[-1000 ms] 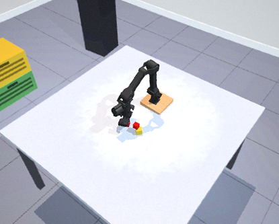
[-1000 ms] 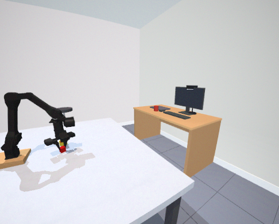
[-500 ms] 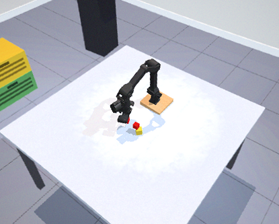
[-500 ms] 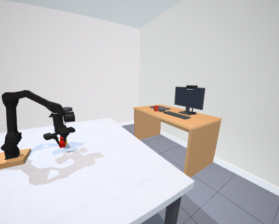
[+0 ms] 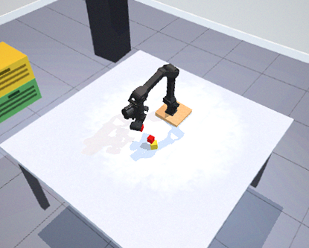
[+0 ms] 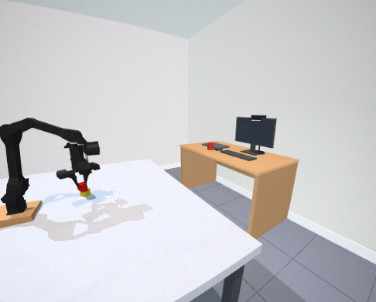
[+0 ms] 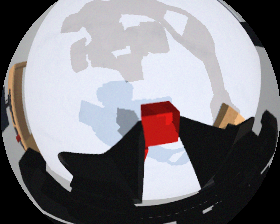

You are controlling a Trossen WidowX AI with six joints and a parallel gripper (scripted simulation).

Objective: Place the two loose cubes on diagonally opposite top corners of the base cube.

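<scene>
The yellow cube is 10 mm ahead of my gripper tip, 100 mm to the left of it and 80 mm below it.
</scene>
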